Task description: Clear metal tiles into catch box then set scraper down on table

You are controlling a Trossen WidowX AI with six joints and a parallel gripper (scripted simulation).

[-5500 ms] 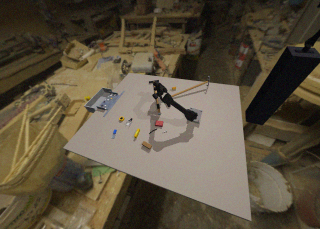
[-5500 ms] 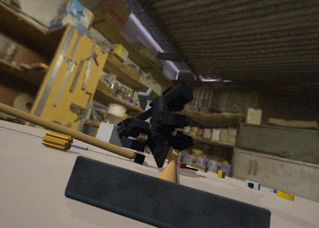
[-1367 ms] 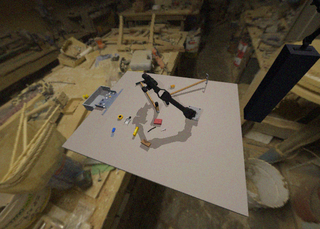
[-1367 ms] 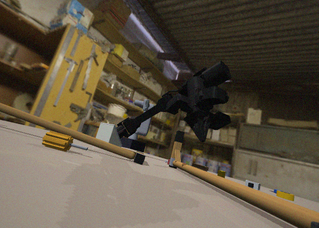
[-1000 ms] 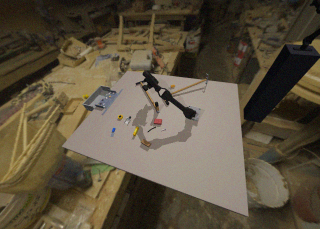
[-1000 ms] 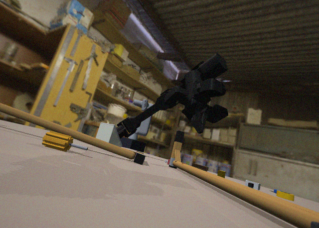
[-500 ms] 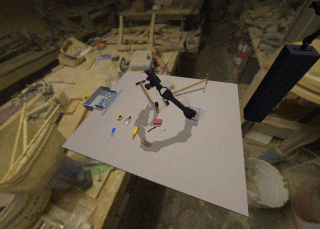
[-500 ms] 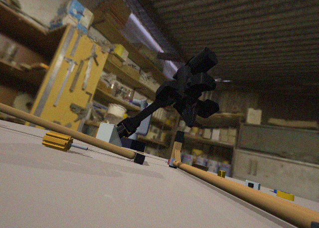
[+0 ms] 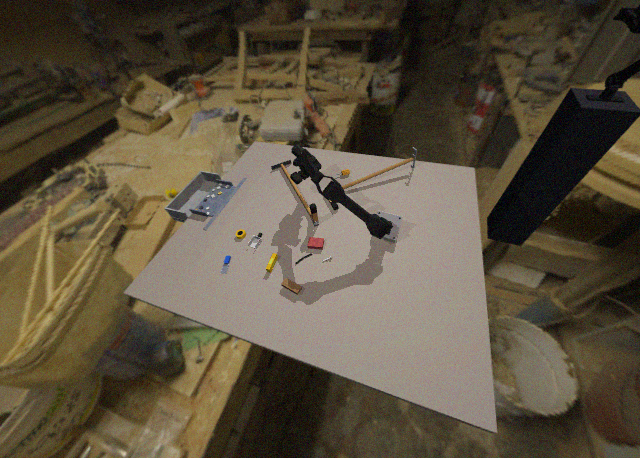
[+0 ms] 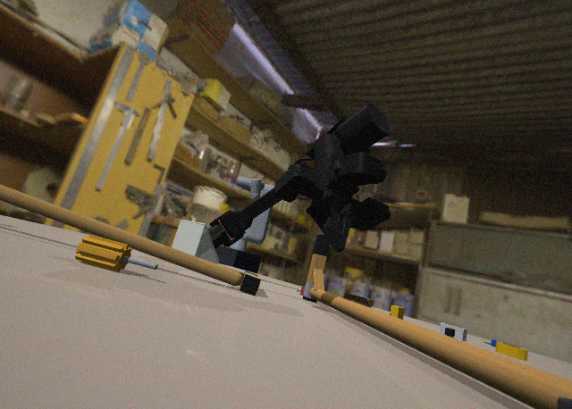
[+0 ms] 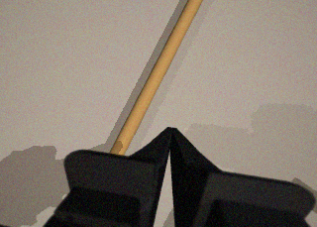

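My gripper tip is now 5 cm short of the long scraper, 3 cm to the right of it and 3 cm above it. Also, from my gripper tip: orange piece: 17 cm behind, 21 cm to the right, 8 cm below; then red block: 21 cm behind, 35 cm to the left, 8 cm below; then silver clip: 9 cm ahead, 42 cm to the left, 9 cm below.
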